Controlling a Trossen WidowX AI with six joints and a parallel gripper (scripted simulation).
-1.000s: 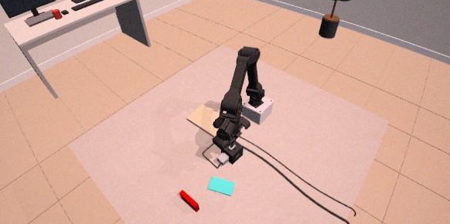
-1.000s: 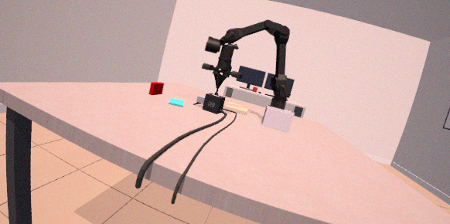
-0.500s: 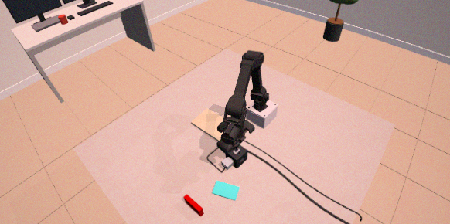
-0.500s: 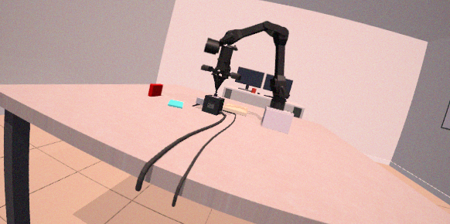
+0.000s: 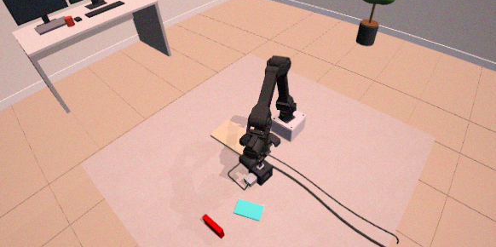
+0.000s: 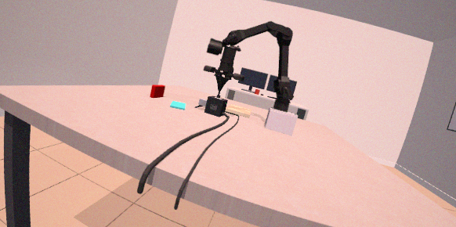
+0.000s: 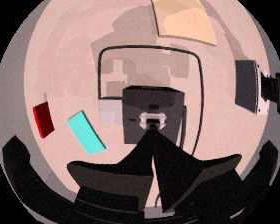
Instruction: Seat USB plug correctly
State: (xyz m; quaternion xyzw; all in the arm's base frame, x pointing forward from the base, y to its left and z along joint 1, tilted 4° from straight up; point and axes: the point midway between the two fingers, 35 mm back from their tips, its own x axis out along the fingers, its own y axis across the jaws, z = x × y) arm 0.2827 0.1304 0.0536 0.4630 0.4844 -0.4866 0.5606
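The USB plug is 20 mm below my gripper tip. From my gripper tip the other things lie so: cyan card 140 mm ahead, 110 mm below, 90 mm to the left; then tan sheet 260 mm to the right, 100 mm below, 50 mm behind; then red block 300 mm ahead, 80 mm below, 70 mm to the left.
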